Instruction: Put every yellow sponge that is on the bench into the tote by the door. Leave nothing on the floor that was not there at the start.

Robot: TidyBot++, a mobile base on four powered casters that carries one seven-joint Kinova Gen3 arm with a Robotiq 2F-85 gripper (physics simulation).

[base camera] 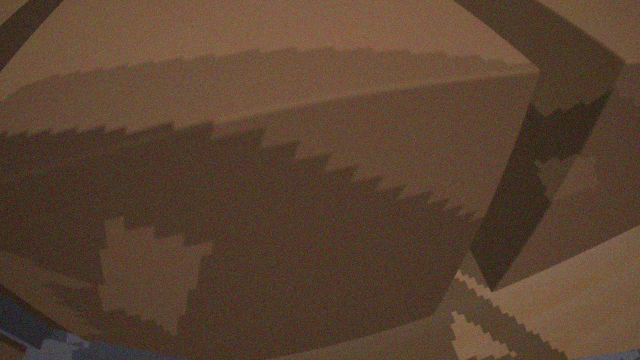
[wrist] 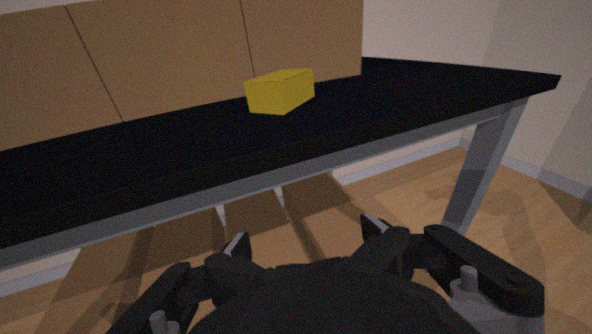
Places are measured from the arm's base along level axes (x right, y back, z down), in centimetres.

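Where they show: gripper, fingertip midpoint: (wrist: 305, 235).
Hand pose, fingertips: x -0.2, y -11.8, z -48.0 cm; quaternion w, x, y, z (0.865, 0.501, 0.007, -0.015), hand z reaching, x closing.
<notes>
After its pixels a point has its place.
A yellow sponge (wrist: 279, 93) {z -54.7, x -1.4, y -29.6 cm} lies on the black top of the bench (wrist: 165, 155) {z -51.8, x -14.1, y -21.2 cm}, in front of the cardboard boxes and towards the bench's right end in the wrist view. My gripper (wrist: 305, 235) {z -48.0, x -0.2, y -11.8 cm} is open, with no object between its fingers. It is on the near side of the bench, and the sponge is beyond the fingertips, apart from them. The tote and the door do not show in either view.
Cardboard boxes (wrist: 170, 55) {z -61.0, x -19.4, y -41.3 cm} stand in a row along the back of the bench top. Brown boxes (wrist: 255, 212) {z 12.6, x -24.3, y -80.0 cm} (base camera: 350, 130) {z 14.3, x -0.6, y -20.8 cm} stand on the floor under the bench, very close in the base camera view. A grey bench leg (wrist: 480, 165) {z -32.5, x 41.5, y -37.8 cm} stands at the right, with walls behind.
</notes>
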